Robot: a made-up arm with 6 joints. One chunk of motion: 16 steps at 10 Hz.
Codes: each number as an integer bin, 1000 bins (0 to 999) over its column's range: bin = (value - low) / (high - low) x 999, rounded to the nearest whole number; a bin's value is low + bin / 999 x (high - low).
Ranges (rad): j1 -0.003..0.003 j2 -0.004..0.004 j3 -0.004..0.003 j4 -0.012..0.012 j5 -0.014..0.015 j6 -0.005..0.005
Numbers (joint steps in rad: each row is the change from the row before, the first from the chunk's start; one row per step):
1: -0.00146 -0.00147 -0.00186 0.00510 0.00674 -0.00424
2: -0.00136 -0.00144 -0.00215 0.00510 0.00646 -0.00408
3: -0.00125 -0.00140 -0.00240 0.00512 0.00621 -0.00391
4: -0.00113 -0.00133 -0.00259 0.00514 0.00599 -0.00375
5: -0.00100 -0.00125 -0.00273 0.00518 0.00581 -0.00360
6: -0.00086 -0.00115 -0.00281 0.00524 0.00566 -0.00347
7: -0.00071 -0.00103 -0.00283 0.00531 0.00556 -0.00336
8: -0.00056 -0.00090 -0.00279 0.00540 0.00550 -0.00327
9: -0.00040 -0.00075 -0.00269 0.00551 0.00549 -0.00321
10: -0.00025 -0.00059 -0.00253 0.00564 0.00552 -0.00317
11: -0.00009 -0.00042 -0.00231 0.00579 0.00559 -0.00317
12: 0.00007 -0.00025 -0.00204 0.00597 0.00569 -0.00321
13: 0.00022 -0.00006 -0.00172 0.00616 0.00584 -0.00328
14: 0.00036 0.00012 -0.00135 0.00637 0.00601 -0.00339
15: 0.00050 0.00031 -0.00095 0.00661 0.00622 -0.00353
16: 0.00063 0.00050 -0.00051 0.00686 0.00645 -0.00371
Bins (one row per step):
1: 256 316 305 712 714 76
2: 273 320 264 712 705 92
3: 291 325 228 713 696 109
4: 311 333 201 713 689 125
5: 333 343 181 715 682 140
6: 356 356 170 718 677 153
7: 381 371 167 721 674 164
8: 406 387 173 724 672 173
9: 433 406 187 729 671 179
10: 458 426 210 734 672 183
11: 485 447 241 741 675 183
12: 511 468 280 748 678 179
13: 536 492 325 756 683 172
14: 559 514 378 765 689 161
15: 583 538 435 775 697 147
16: 604 562 498 785 704 129

